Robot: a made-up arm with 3 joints. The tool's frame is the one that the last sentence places.
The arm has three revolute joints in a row. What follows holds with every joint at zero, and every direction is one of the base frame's. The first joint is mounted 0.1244 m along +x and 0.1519 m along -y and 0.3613 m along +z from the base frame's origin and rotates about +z. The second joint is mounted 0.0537 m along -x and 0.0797 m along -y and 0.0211 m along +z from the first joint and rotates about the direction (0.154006, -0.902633, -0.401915). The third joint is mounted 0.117 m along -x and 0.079 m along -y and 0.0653 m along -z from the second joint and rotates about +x. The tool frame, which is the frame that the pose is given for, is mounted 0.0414 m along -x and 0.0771 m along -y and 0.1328 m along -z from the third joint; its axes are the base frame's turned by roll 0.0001, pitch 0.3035 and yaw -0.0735 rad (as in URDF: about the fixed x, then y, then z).
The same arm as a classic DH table. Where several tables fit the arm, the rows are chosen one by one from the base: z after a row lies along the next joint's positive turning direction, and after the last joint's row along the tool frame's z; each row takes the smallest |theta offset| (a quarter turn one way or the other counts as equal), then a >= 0, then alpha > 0; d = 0 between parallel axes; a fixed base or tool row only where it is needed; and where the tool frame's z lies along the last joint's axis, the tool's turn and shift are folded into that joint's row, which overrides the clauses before.
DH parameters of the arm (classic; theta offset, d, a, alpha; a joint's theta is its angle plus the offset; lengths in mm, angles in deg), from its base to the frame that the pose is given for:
base (fixed): -50.68 0 196.3 0
joint 1: 60.37 412.9 -66.3 113.7
joint 2: -86.08 175.9 27.5 -81.14
joint 3: 67.32 -132.9 -80.1 -72.66
tool (fixed): -94.41 -137.2 0 0

